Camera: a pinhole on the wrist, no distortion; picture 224 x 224 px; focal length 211.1 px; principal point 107.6 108.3 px. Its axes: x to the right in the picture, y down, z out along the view. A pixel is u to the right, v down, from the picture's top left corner.
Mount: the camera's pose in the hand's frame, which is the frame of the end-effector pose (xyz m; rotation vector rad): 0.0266 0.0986 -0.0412 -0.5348 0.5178 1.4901
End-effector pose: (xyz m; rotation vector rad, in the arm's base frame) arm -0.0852 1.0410 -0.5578 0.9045 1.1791 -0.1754
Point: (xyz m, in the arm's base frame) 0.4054 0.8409 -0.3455
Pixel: 18 134
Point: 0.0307 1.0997 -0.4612
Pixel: 75 190
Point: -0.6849 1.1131 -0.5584
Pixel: behind the camera
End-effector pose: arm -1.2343 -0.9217 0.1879 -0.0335 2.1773 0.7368
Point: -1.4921 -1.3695 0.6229
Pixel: behind the camera
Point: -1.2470 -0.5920 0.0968
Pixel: 70 16
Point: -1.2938 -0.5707 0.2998
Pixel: 210 102
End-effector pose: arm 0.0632 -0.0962 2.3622 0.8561 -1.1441 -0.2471
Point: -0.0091 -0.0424 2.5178
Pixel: 85 72
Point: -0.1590 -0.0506 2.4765
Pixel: 18 171
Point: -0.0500 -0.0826 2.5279
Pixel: 33 62
